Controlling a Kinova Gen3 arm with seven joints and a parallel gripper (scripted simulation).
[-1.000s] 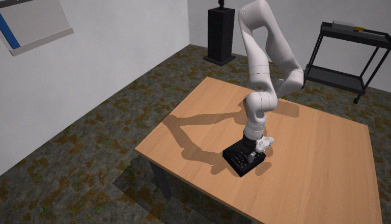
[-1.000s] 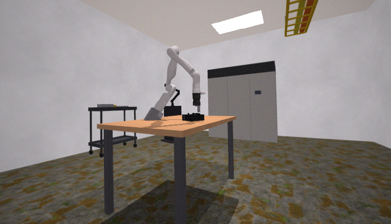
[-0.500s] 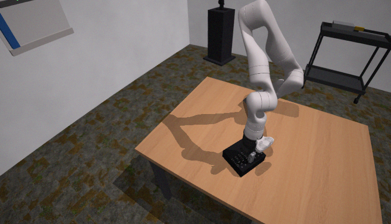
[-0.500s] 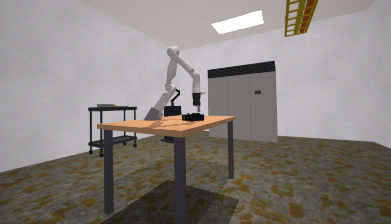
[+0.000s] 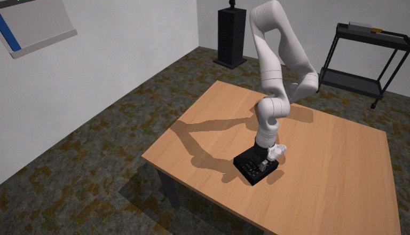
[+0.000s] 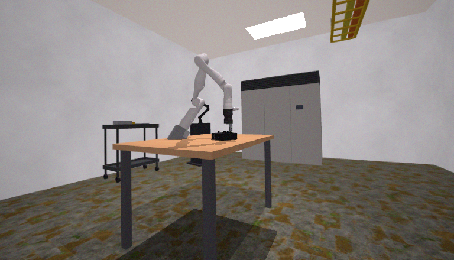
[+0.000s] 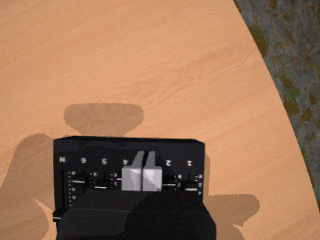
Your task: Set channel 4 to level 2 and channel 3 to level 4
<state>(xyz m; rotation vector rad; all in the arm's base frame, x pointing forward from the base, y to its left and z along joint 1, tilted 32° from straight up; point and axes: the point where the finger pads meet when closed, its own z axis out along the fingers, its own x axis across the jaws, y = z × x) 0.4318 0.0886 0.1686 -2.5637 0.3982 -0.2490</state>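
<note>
The channel 3 fader is 1 cm behind my hand, 2 cm to the right of it and 2 cm below it. From my hand the other things lie so: channel 4 fader 3 cm behind, 1 cm to the right, 2 cm below.
</note>
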